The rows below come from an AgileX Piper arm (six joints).
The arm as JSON. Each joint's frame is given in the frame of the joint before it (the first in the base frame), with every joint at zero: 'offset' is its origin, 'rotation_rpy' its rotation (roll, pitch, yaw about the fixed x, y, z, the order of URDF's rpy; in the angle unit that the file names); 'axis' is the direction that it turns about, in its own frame. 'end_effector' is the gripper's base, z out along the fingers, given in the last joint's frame.
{
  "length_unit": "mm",
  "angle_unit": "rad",
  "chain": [
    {
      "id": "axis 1",
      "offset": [
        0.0,
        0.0,
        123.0
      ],
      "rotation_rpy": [
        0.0,
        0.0,
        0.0
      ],
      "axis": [
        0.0,
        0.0,
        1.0
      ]
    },
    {
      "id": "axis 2",
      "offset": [
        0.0,
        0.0,
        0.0
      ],
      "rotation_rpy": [
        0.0,
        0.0,
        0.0
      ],
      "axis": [
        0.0,
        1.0,
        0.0
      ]
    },
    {
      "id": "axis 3",
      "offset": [
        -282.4,
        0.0,
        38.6
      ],
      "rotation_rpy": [
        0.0,
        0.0,
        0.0
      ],
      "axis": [
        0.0,
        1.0,
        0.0
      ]
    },
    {
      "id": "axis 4",
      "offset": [
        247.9,
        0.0,
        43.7
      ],
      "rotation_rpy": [
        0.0,
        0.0,
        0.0
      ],
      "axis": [
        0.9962,
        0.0,
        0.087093
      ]
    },
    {
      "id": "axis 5",
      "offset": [
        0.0,
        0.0,
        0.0
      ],
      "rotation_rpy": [
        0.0,
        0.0,
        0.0
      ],
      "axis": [
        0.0,
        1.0,
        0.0
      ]
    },
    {
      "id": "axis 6",
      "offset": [
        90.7,
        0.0,
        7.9
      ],
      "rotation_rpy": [
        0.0,
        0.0,
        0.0
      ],
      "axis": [
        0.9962,
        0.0,
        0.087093
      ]
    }
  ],
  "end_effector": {
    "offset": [
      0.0,
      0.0,
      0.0
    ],
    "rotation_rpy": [
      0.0,
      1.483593,
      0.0
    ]
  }
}
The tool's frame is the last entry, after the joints.
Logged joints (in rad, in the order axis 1, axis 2, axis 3, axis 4, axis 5, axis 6), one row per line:
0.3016 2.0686 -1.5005 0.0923 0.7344 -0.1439
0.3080 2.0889 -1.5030 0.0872 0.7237 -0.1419
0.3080 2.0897 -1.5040 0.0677 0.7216 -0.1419
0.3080 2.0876 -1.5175 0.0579 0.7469 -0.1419
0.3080 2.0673 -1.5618 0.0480 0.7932 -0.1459
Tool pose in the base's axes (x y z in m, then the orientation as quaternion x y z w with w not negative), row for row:
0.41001 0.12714 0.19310 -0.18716 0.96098 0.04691 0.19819
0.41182 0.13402 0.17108 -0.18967 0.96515 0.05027 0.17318
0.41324 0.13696 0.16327 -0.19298 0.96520 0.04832 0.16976
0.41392 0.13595 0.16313 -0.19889 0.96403 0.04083 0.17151
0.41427 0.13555 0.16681 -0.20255 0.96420 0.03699 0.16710
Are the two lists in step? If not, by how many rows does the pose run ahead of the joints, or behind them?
The pose runs 1 row behind the joints: the pose in row i belongs to the joints in row i - 1.
